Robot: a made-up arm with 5 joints.
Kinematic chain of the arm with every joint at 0, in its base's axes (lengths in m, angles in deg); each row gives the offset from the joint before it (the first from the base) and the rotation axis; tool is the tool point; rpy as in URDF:
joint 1: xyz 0 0 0.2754 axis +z
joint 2: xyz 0 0 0 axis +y
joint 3: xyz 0.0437 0 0.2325 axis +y
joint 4: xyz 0.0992 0 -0.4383 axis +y
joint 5: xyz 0.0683 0 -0.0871 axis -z
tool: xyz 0 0 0 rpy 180 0 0
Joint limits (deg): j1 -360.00..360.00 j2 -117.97..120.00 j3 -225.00..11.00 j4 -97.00..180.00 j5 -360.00..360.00
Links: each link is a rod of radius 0.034 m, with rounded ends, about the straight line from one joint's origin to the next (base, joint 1, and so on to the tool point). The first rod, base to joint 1, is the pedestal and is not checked.
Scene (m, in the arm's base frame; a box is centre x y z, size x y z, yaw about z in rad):
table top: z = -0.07
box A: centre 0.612 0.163 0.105 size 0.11 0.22 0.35 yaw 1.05
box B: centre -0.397 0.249 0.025 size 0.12 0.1 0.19 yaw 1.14
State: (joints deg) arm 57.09 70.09 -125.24 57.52 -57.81
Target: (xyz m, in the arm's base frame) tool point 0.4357 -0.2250 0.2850
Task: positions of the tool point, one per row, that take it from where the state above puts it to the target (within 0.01 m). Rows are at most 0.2 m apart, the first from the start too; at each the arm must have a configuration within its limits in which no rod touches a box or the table.
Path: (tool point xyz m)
1: 0.4562 0.5730 0.2011
2: 0.5012 0.5165 0.3468
3: 0.5171 0.4376 0.4851
4: 0.5837 0.2939 0.4392
5: 0.6054 0.1422 0.3955
6: 0.5834 -0.0030 0.3548
7: 0.5236 -0.1286 0.3178
8: 0.4357 -0.2250 0.2850

